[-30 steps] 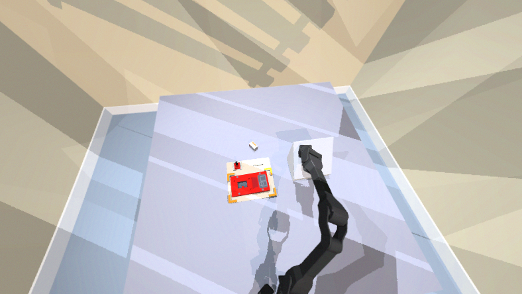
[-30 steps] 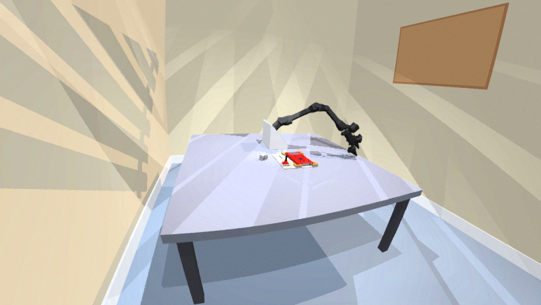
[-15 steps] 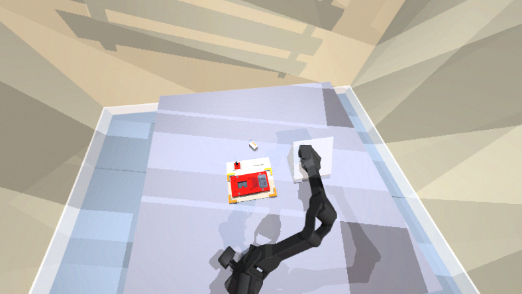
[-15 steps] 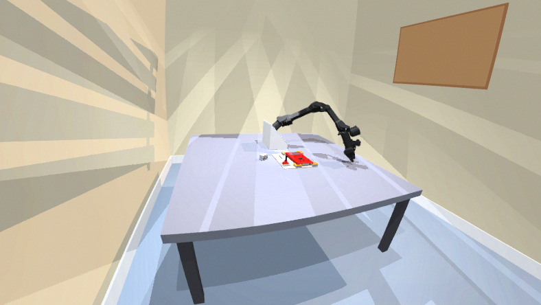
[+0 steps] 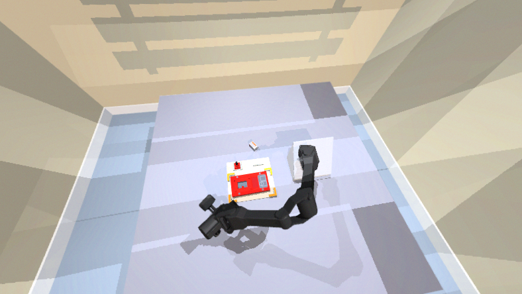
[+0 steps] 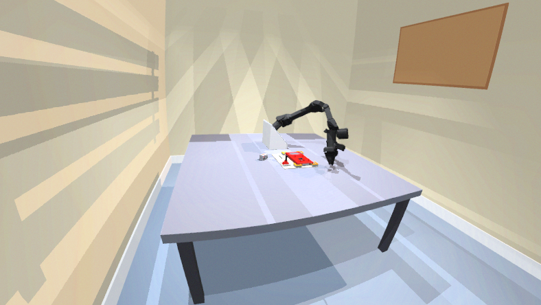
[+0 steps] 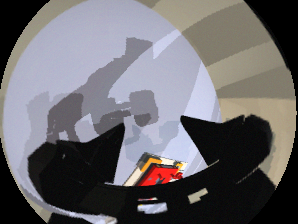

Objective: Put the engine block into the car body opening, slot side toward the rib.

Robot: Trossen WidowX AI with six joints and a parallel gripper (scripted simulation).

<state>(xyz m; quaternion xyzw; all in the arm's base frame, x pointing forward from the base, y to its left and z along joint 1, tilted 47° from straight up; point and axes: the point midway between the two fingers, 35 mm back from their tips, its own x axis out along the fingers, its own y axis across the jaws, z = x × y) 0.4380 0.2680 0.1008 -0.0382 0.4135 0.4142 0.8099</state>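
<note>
Right now my gripper tip is 380 mm to the left of the grey engine block, 210 mm past it and 20 mm above it.
</note>
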